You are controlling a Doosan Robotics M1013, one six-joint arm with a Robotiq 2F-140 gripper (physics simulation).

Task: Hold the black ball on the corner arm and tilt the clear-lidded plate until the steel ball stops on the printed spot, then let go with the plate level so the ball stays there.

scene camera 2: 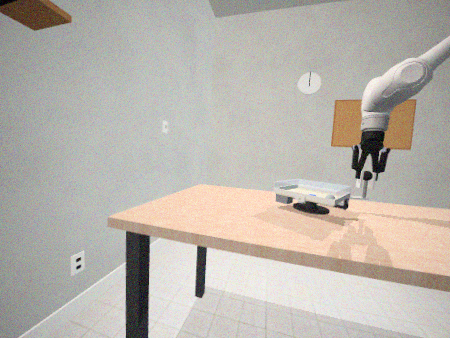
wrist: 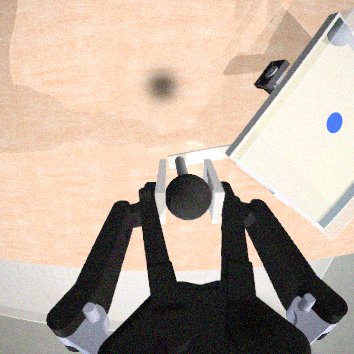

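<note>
The black ball [scene camera 2: 367,175] [wrist: 188,197] sits on a thin post at the outer end of the white corner arm [wrist: 200,155]. My gripper [scene camera 2: 367,181] [wrist: 184,171] is shut on the black ball, with one pale finger pad on each side of it. The clear-lidded plate [scene camera 2: 320,201] [wrist: 295,150] stands on its pivot, left of my gripper in the scene view and right of it in the wrist view. The blue printed spot [scene camera 2: 312,195] [wrist: 334,122] shows on its floor. The greyish steel ball [scene camera 2: 330,197] [wrist: 341,33] is off the spot, by a corner in the wrist view. Its exact tilt is hard to tell.
A round black base [scene camera 2: 311,207] carries the plate above the wooden table [scene camera 2: 200,220]. A grey block [scene camera 2: 284,198] hangs under the plate's left side, and a small black block [scene camera 2: 343,203] [wrist: 272,76] is fixed at another side.
</note>
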